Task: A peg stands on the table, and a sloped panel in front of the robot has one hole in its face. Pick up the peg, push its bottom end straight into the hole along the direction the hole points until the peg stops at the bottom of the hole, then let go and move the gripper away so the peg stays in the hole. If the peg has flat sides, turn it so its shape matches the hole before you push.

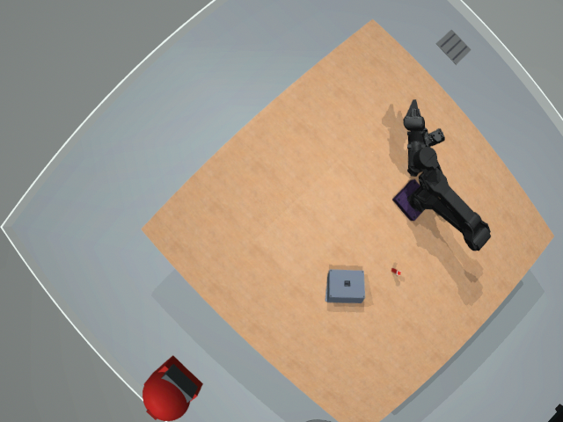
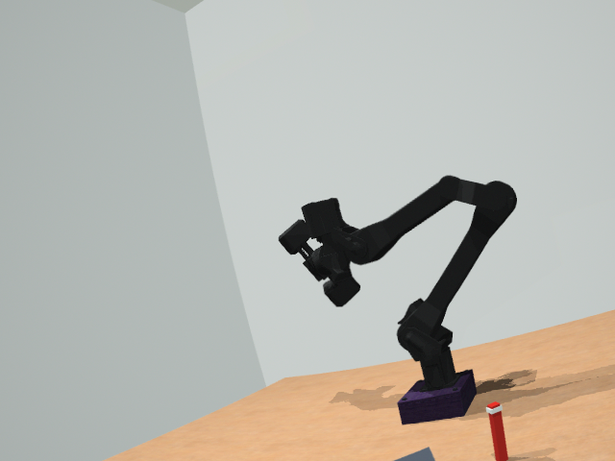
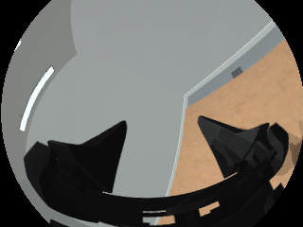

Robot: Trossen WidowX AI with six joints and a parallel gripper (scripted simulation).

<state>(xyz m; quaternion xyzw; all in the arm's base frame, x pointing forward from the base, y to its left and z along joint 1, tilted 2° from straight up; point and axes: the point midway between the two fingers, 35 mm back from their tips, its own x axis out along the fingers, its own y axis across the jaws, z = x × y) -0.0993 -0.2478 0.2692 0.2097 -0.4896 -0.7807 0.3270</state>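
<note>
The red peg lies 43 cm to the left of my gripper tip, 36 cm ahead of it and 25 cm below it. Round my gripper tip: panel: 54 cm ahead, 34 cm to the left, 26 cm below.
</note>
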